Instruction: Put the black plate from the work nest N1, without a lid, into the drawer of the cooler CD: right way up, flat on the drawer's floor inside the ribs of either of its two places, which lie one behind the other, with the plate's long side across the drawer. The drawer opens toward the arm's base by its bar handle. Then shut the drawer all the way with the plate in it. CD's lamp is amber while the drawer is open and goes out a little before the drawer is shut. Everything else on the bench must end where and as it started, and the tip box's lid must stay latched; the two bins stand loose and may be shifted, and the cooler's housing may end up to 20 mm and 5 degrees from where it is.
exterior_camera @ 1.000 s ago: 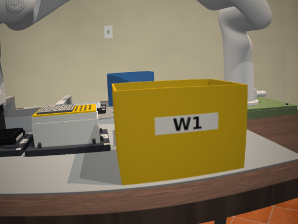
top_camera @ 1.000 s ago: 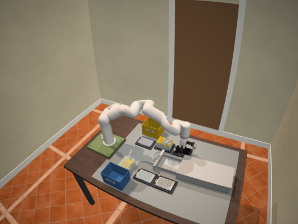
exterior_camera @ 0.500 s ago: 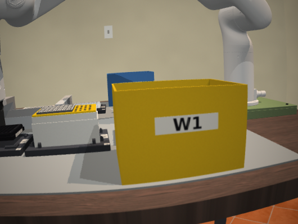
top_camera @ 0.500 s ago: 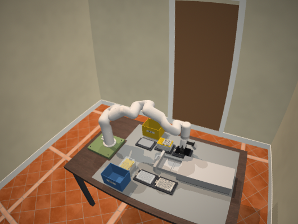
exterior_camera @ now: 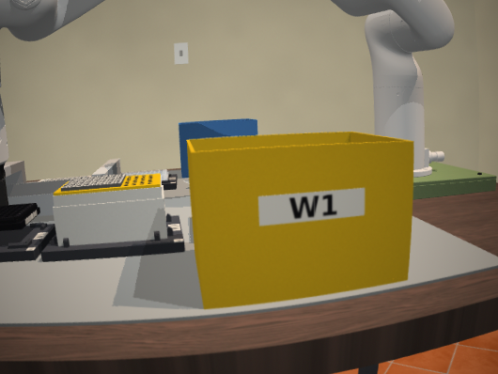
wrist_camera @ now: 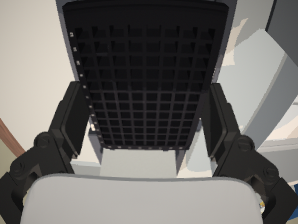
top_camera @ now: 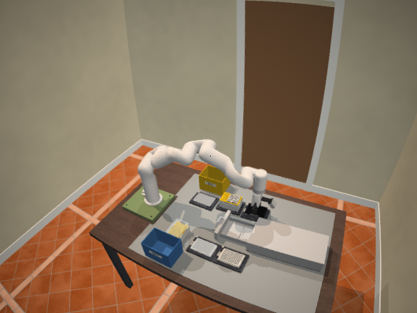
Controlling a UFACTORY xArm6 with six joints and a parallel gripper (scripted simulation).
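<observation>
Now: the dark nest 5 cm below my hand. Also, from my hand: black plate (1 cm below); cooler drawer (4 cm behind, 19 cm to the right, 3 cm below); tip box (18 cm behind).
</observation>
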